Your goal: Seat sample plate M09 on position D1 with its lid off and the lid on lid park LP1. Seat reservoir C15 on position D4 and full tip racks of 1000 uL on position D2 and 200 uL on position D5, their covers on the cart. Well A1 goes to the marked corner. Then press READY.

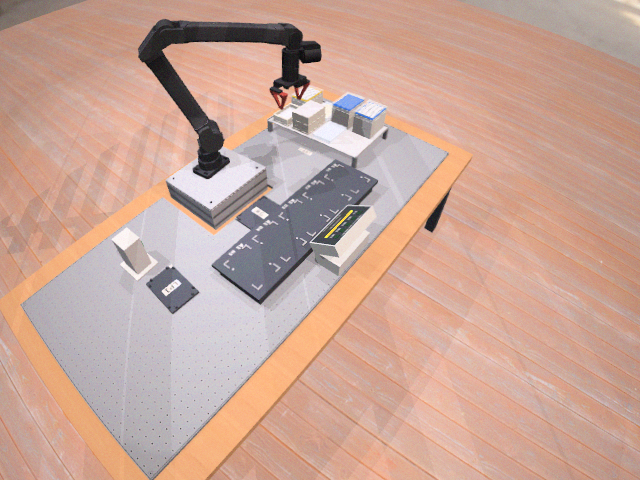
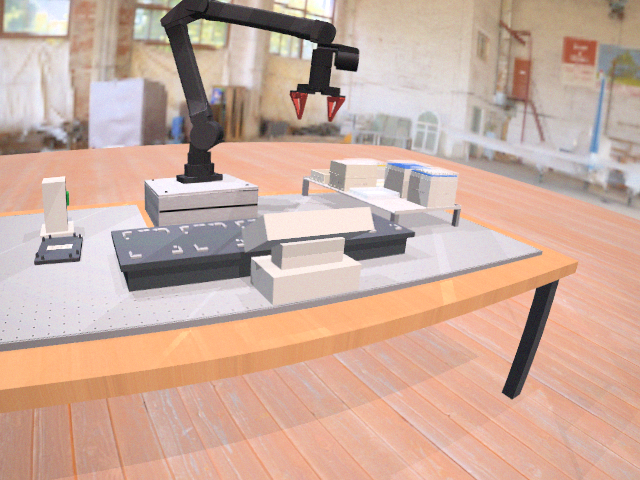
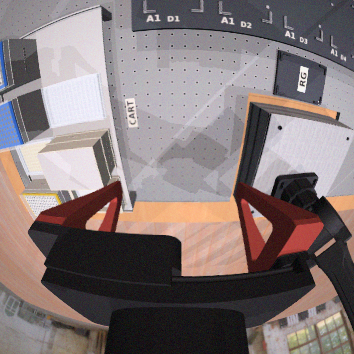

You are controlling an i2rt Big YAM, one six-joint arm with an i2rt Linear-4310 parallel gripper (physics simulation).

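My gripper [image 1: 290,102] [image 2: 315,119] [image 3: 178,187] is open and empty, high above the cart's near-arm end. On the cart [image 1: 356,146] [image 3: 75,47] stand a stack of pale plates [image 1: 308,117] [image 2: 353,174] [image 3: 70,162], a blue-topped rack [image 1: 348,102] [image 3: 7,125], a rack with a blue-and-white top [image 1: 370,110] [image 2: 433,187] and a yellow-edged rack [image 1: 311,94] [image 3: 42,202]. A flat pale plate [image 1: 333,131] [image 2: 374,192] [image 3: 75,100] lies beside the stack. The names M09 and C15 are unreadable. The deck [image 1: 273,240] [image 2: 155,253] [image 3: 200,24] has bare D1 and D2 positions. Park LP1 [image 1: 180,299] [image 2: 46,254] is bare.
The arm's pedestal [image 1: 217,180] [image 2: 201,198] [image 3: 305,145] stands behind the deck, by the RG pad [image 1: 268,206] [image 3: 287,75]. A tilted display [image 1: 343,227] [image 2: 317,222] stands at the deck's front edge. A white post [image 1: 131,250] [image 2: 54,204] with a green button stands beside LP1.
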